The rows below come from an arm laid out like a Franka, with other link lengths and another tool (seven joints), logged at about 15 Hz.
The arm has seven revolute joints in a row. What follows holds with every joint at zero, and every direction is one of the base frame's.
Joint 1 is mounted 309.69 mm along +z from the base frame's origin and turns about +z.
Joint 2 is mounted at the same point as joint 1 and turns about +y.
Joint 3 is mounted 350.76 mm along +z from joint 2 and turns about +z.
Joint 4 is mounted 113.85 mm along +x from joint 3 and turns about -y.
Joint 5 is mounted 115.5 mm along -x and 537.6 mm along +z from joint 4 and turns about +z.
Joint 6 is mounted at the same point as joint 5 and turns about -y.
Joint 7 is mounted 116.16 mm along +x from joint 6 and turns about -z.
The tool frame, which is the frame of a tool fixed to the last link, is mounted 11 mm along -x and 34 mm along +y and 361.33 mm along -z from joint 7; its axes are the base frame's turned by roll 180, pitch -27.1 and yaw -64.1 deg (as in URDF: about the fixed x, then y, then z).
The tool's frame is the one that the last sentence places.
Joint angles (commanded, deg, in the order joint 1, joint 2, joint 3, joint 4, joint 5, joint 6, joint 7), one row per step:
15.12, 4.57, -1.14, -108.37, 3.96, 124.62, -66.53
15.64, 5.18, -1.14, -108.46, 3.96, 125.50, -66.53
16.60, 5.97, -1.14, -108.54, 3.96, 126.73, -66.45
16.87, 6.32, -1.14, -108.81, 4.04, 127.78, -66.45
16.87, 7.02, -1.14, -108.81, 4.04, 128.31, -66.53
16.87, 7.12, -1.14, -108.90, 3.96, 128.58, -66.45
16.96, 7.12, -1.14, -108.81, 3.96, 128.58, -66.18
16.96, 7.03, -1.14, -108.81, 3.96, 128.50, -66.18
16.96, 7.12, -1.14, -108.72, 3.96, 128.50, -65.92
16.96, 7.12, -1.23, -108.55, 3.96, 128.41, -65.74
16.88, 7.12, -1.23, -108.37, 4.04, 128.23, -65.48
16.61, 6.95, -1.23, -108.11, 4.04, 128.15, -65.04
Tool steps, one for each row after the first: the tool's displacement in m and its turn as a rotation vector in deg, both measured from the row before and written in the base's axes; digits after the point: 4 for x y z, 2 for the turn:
0.0013, 0.0078, -0.0077, 0.01, -0.18, 0.47
0.0010, 0.0144, -0.0092, 0.06, -0.35, 0.81
0.0020, 0.0046, -0.0055, 0.15, -0.40, 0.17
0.0016, 0.0002, -0.0089, -0.09, 0.15, 0.05
0.0007, -0.0002, -0.0018, -0.04, -0.09, -0.06
0.0003, 0.0016, 0.0011, 0.08, -0.06, -0.17
-0.0003, 0.0000, 0.0011, 0.01, -0.01, 0.00
0.0005, 0.0003, -0.0002, 0.05, 0.03, -0.25
0.0012, -0.0009, 0.0018, 0.05, -0.06, -0.26
0.0006, -0.0005, 0.0017, 0.13, 0.05, -0.36
0.0030, -0.0030, 0.0055, 0.19, -0.29, -0.69

